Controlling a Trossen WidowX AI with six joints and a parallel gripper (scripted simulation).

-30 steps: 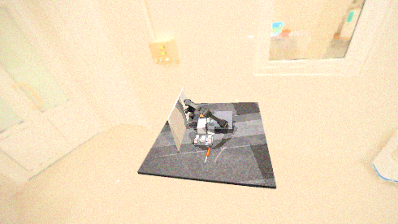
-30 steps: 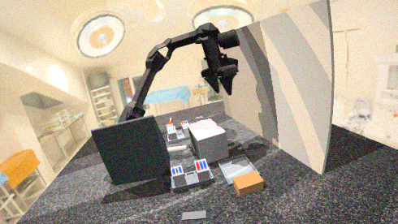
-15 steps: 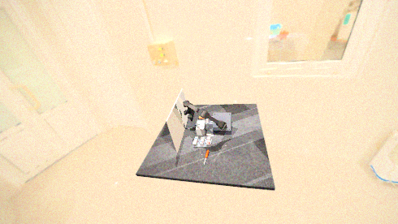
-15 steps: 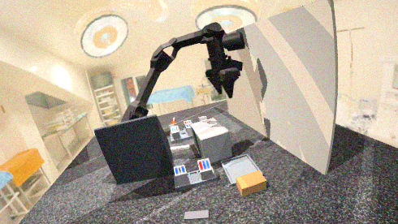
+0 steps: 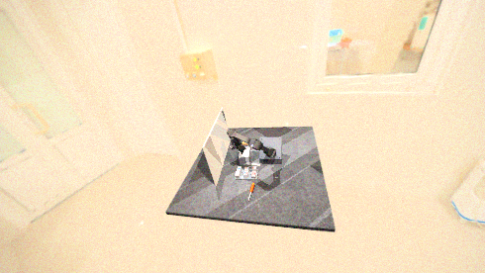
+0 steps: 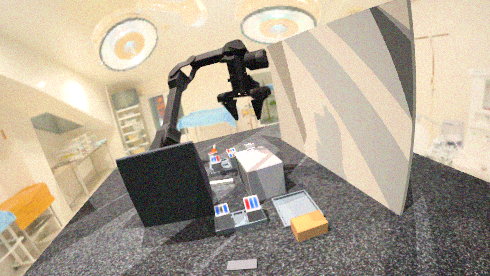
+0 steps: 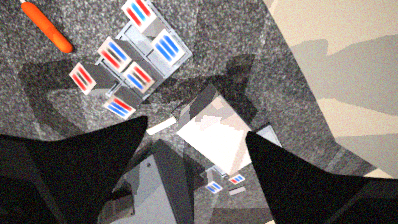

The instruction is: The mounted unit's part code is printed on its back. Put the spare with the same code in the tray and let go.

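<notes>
The grey spare block lies 140 mm behind my gripper tip, 50 mm to the left of it and 140 mm below it. From my gripper tip the other things lie so: grey mounted unit: 100 mm to the right, 140 mm below; grey tray: 70 mm ahead, 260 mm to the right, 190 mm below; brown block: 80 mm ahead, 350 mm to the right, 180 mm below.
</notes>
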